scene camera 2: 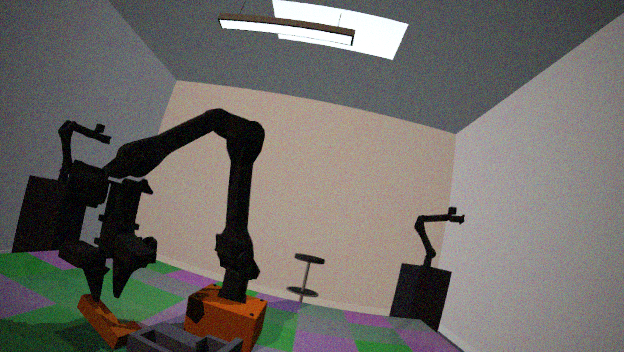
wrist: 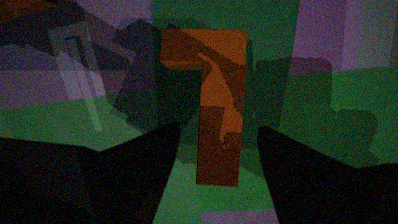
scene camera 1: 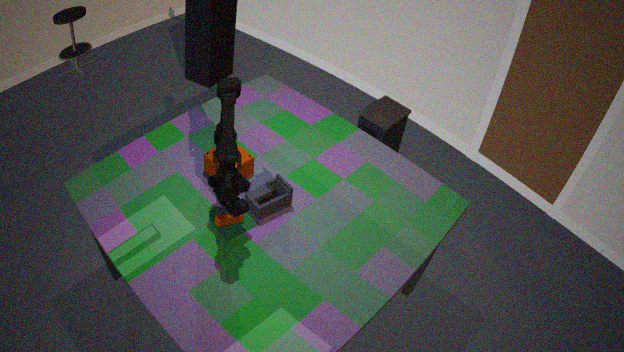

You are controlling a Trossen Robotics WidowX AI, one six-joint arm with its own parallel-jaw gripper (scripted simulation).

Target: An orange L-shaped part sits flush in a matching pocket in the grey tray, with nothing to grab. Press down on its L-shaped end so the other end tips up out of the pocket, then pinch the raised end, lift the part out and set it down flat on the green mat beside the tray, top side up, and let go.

Labels:
my gripper: scene camera 2; wrist 218,131; scene camera 1
same spot on my gripper: (scene camera 1: 239,206) = (scene camera 2: 75,243)

